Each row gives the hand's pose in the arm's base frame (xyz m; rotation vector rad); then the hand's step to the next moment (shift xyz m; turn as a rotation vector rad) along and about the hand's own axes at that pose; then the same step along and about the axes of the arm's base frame.
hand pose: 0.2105 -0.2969 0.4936 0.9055 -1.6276 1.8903
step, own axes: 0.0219 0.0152 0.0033 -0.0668 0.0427 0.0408
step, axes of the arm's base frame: -0.0250 -0.0072 0.0065 0.0202 -0.0435 -0.0751
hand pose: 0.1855 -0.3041 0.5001 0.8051 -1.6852 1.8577
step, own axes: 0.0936 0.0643 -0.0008 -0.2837 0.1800 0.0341
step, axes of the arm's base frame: -0.1111 -0.0083 0.0220 0.0738 -0.0464 -0.3263
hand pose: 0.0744 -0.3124 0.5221 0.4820 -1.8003 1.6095
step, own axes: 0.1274 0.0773 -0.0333 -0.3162 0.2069 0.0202
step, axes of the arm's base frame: -0.1341 0.0656 0.0319 0.0822 -0.0334 -0.3679
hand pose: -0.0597 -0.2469 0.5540 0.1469 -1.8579 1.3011
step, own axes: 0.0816 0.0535 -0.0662 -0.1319 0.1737 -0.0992
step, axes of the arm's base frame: -0.0429 0.1071 0.0244 0.0491 0.1139 -0.2050
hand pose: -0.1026 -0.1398 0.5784 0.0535 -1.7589 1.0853
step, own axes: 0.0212 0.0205 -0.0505 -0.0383 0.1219 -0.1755
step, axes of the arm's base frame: 0.0166 0.0557 0.0067 0.0857 0.1755 -0.0948
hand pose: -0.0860 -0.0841 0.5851 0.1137 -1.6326 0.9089
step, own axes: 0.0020 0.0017 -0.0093 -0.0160 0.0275 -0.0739
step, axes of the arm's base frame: 0.0059 0.0076 0.0008 0.0488 0.0575 -0.0281
